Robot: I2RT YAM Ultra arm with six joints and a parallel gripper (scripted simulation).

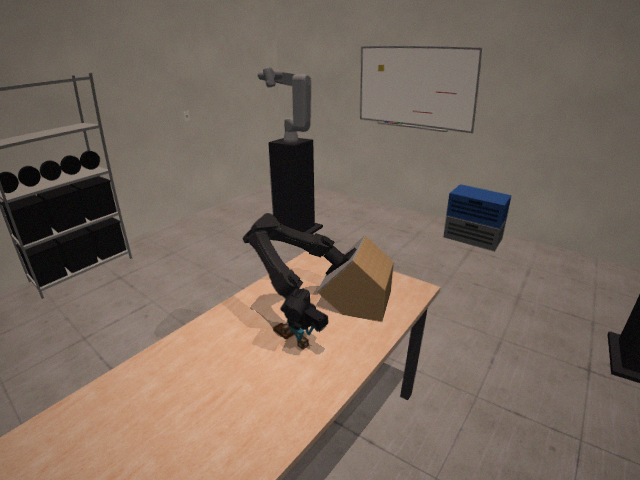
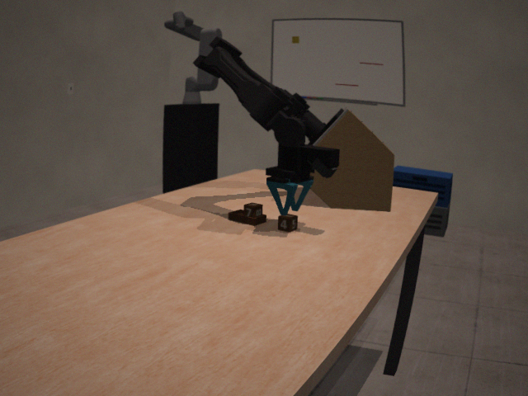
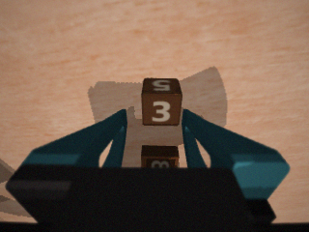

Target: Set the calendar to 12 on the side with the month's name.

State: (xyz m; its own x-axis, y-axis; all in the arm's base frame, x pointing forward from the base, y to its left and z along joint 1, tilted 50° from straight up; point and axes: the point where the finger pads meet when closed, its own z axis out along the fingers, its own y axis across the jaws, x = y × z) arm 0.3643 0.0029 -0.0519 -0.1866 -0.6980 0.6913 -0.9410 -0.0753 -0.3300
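Right now my hand is 9 cm to the left of the cube, 2 cm above it and 1 cm past it. Also, from my hand: dark brown calendar tray: 11 cm to the right, 4 cm below, 2 cm behind.
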